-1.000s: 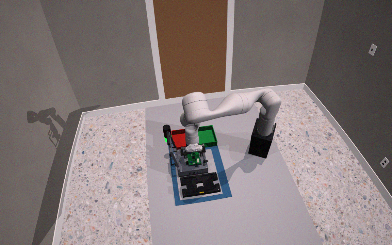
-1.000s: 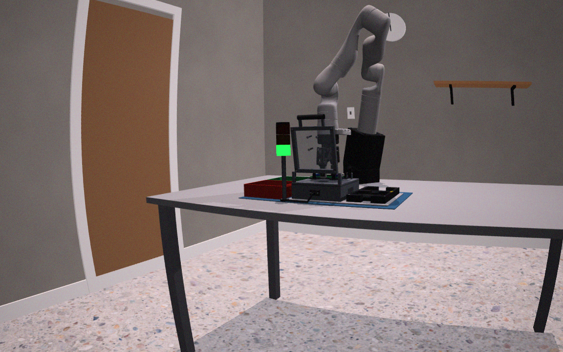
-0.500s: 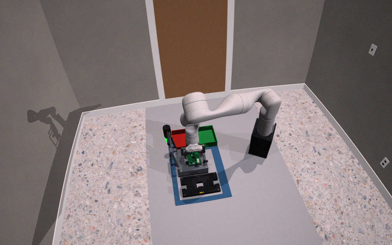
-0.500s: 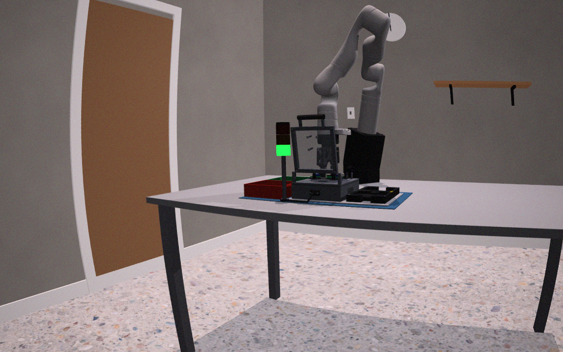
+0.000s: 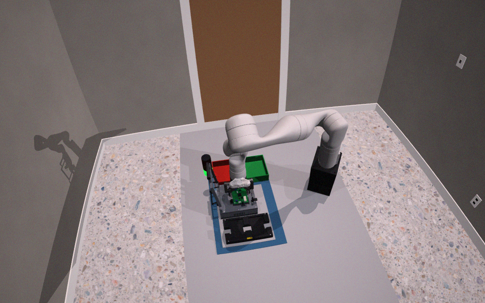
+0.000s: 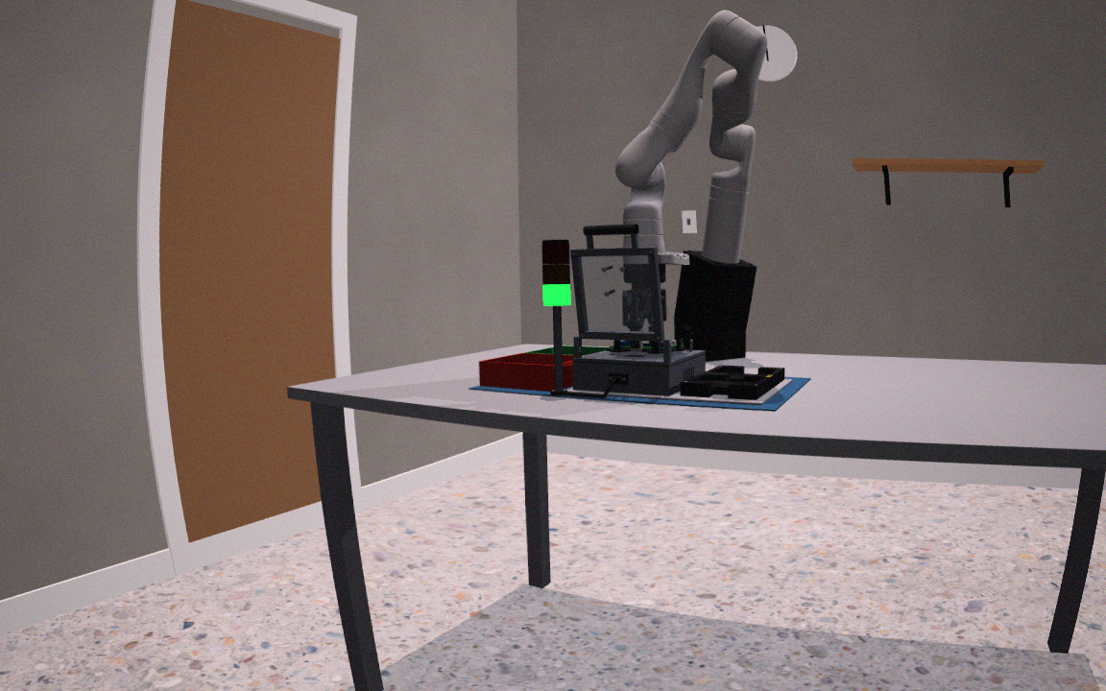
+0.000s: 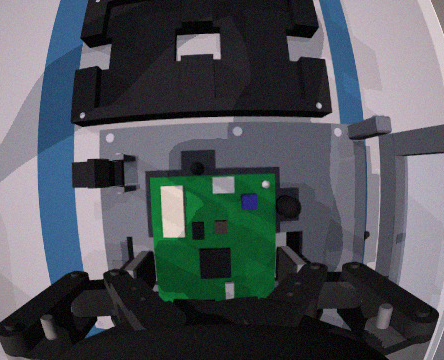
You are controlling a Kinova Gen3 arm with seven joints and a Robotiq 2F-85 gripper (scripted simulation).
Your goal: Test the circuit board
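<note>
The green circuit board lies right at my hand. Also, from my hand: red bin: 190 mm to the right, 70 mm ahead, 60 mm below; then latch hook: 70 mm behind, 50 mm to the left, 10 mm above; then lid: 110 mm ahead, 110 mm above, 10 mm to the left.
</note>
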